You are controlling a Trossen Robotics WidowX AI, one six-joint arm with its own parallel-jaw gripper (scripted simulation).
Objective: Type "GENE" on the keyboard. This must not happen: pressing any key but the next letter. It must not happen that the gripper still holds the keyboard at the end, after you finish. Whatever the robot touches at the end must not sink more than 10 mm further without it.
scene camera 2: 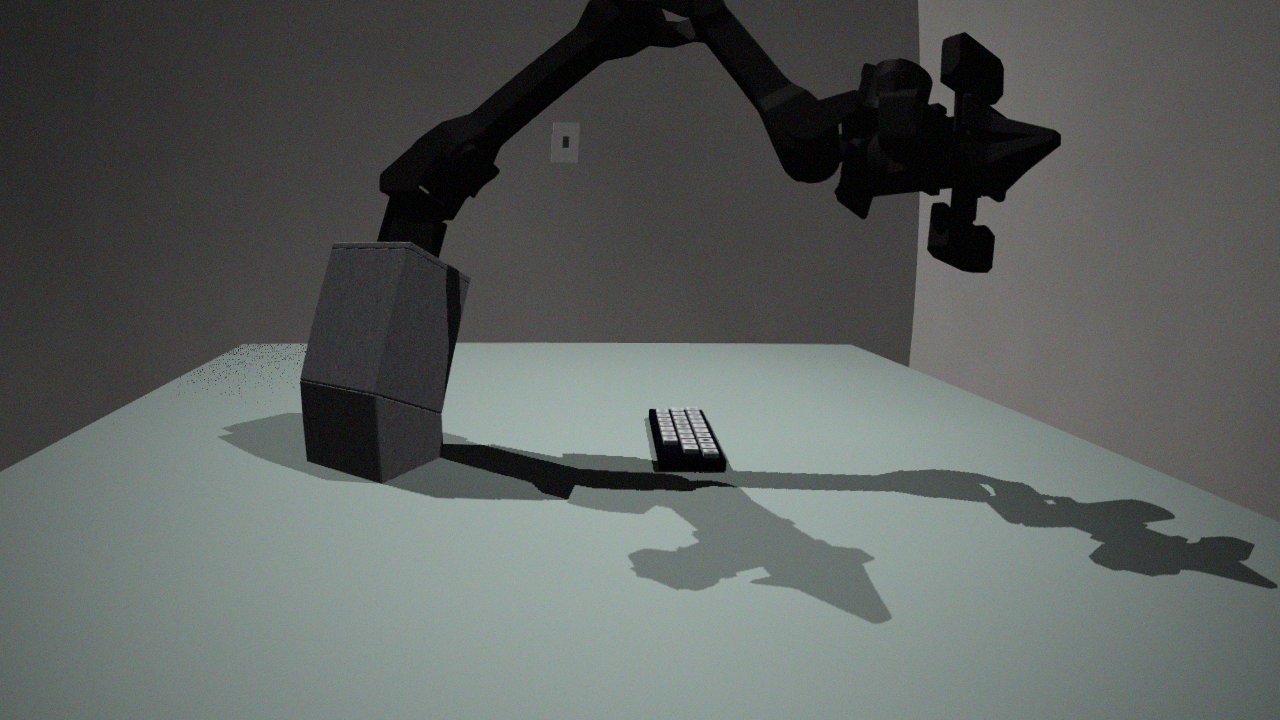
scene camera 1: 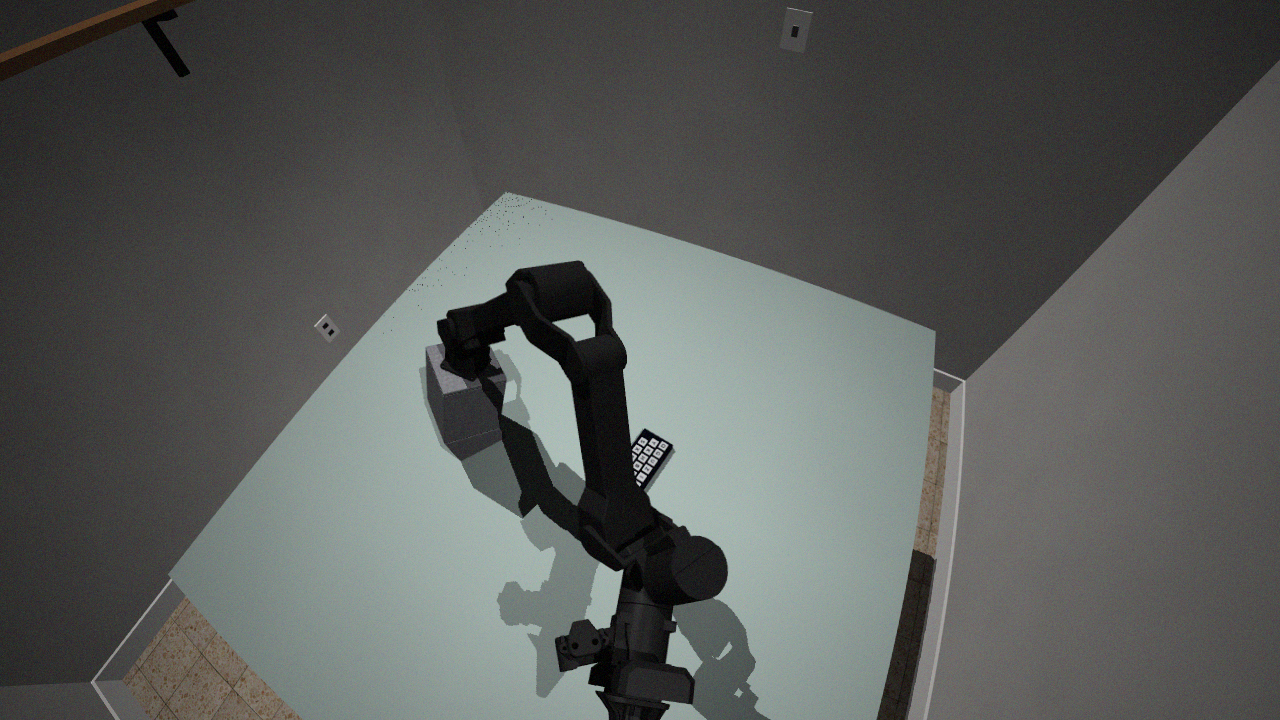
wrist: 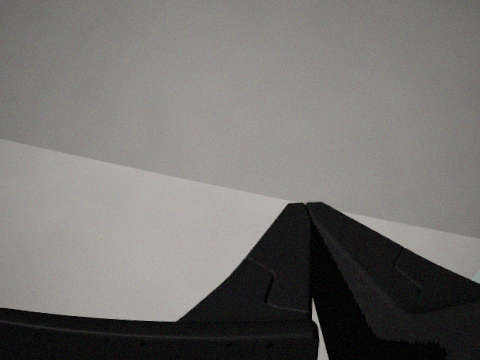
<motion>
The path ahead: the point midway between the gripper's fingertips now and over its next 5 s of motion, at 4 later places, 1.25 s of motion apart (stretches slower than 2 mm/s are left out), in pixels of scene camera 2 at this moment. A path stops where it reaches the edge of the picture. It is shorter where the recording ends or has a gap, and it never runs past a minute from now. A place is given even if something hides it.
My gripper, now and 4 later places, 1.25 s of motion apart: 1058,137; 968,314; 779,393; 687,393; 693,416
</motion>
